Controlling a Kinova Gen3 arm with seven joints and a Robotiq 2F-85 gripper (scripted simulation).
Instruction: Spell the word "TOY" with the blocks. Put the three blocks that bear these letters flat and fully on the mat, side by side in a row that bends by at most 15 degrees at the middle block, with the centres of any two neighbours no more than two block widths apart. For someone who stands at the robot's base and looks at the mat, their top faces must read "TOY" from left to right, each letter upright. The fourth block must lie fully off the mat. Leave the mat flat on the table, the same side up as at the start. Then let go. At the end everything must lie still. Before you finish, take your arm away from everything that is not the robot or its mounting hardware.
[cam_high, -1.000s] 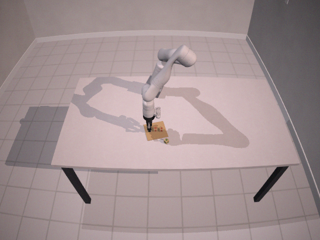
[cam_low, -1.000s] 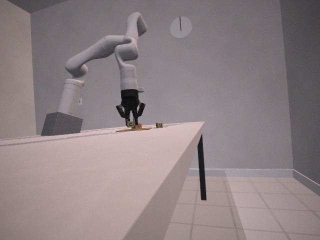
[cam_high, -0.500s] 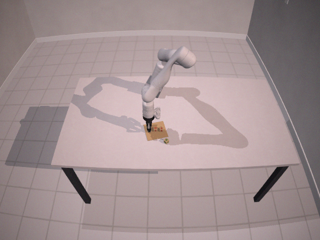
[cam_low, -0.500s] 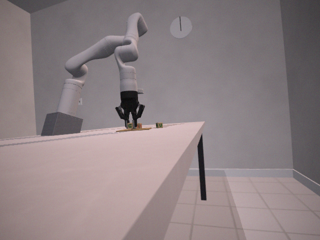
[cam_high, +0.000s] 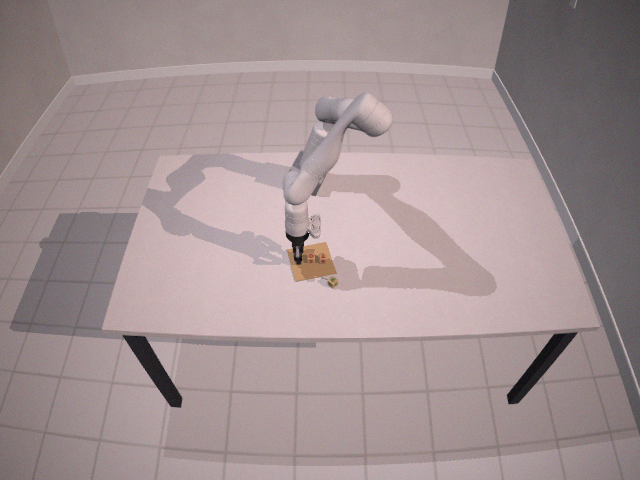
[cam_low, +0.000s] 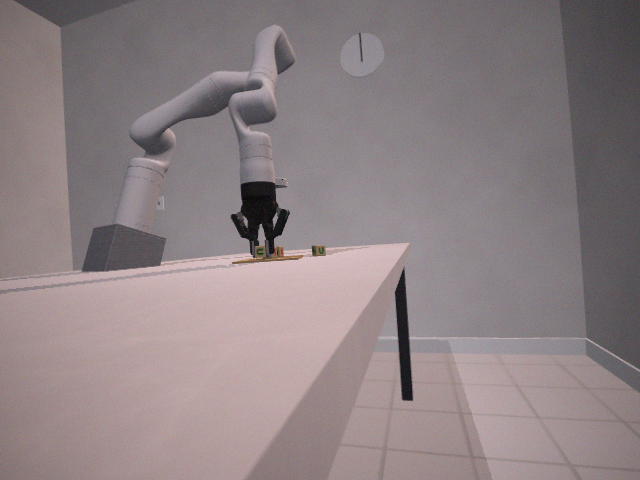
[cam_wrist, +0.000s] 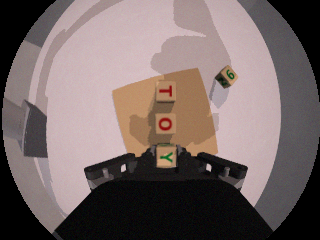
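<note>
My hand is 4 cm to the right of the mat, 3 cm above it and 1 cm past it.
</note>
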